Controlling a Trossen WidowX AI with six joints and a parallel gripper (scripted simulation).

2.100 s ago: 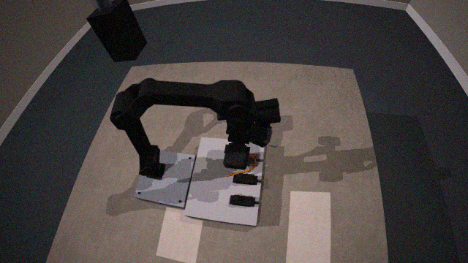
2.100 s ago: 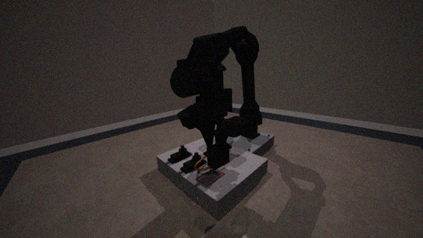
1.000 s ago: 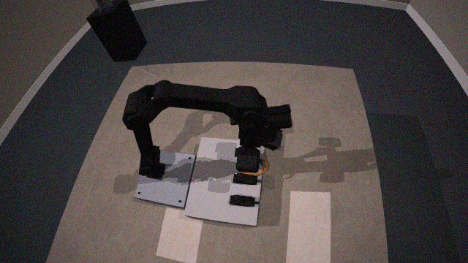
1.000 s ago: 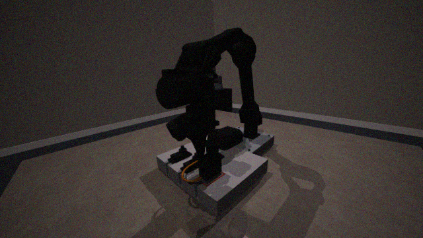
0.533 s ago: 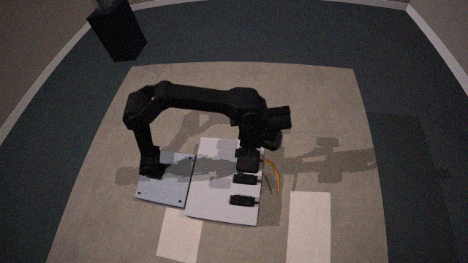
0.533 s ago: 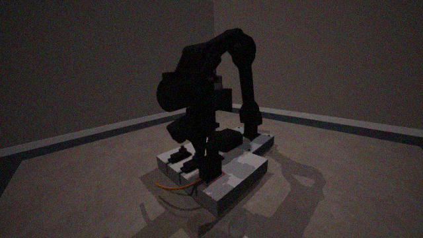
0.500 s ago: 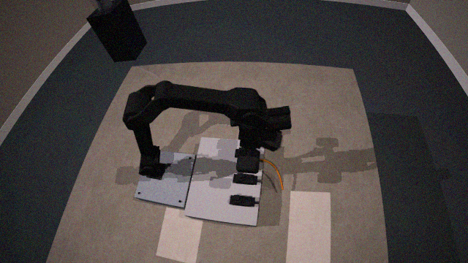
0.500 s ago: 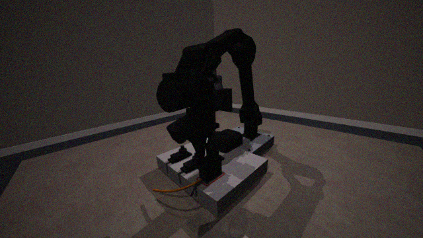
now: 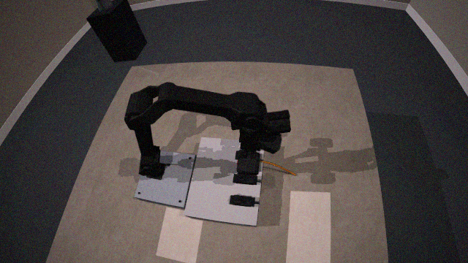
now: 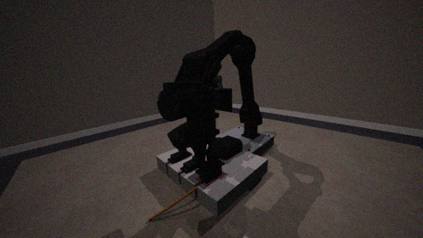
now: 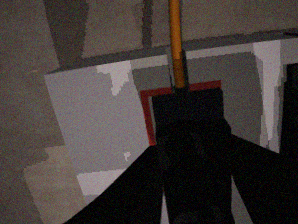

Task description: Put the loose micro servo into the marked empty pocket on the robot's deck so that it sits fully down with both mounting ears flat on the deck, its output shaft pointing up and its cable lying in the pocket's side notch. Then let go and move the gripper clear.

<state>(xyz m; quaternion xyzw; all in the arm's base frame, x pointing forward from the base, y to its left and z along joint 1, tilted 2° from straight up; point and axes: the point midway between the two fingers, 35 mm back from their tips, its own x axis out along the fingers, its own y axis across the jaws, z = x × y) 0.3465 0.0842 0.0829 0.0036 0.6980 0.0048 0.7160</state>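
Now: gripper tip 120 mm past the deck, 80 mm to the left of it and 60 mm above it.
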